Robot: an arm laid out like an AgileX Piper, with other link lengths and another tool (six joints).
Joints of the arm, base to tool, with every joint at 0 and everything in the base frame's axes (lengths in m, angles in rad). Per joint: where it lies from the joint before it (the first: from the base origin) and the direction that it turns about. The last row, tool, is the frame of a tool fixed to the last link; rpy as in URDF.
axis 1: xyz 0 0 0.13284 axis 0 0 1
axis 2: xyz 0 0 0 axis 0 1 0
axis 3: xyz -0.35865 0 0.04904 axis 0 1 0
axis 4: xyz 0.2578 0 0.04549 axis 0.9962 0 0.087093
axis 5: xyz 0 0 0 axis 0 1 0
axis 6: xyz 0.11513 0 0.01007 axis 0.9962 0 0.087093
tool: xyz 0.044 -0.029 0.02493 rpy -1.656 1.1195 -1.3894
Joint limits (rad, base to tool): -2.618..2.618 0..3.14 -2.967..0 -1.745..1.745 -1.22..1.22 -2.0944..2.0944
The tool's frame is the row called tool.
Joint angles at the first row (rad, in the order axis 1, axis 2, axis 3, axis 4, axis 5, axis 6):
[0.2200 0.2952 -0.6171 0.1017 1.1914 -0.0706]
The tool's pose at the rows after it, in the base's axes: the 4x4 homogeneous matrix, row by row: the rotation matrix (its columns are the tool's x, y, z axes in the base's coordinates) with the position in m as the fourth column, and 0 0 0 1 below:
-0.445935 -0.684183 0.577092 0.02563; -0.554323 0.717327 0.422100 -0.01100; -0.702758 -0.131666 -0.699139 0.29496; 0 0 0 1
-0.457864 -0.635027 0.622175 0.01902; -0.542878 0.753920 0.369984 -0.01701; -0.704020 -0.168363 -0.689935 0.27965; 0 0 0 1
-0.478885 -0.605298 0.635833 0.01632; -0.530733 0.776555 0.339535 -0.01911; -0.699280 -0.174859 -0.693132 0.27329; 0 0 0 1
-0.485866 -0.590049 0.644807 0.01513; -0.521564 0.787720 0.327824 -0.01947; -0.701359 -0.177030 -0.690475 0.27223; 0 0 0 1
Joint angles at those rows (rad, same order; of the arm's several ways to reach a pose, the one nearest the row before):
[0.1624 0.1911 -0.5459 0.0873 1.1321 -0.0904]
[0.1147 0.1260 -0.4940 0.0581 1.1185 -0.0913]
[0.0799 0.1065 -0.4766 0.0486 1.1216 -0.0914]
[0.0613 0.0993 -0.4734 0.0486 1.1216 -0.0913]

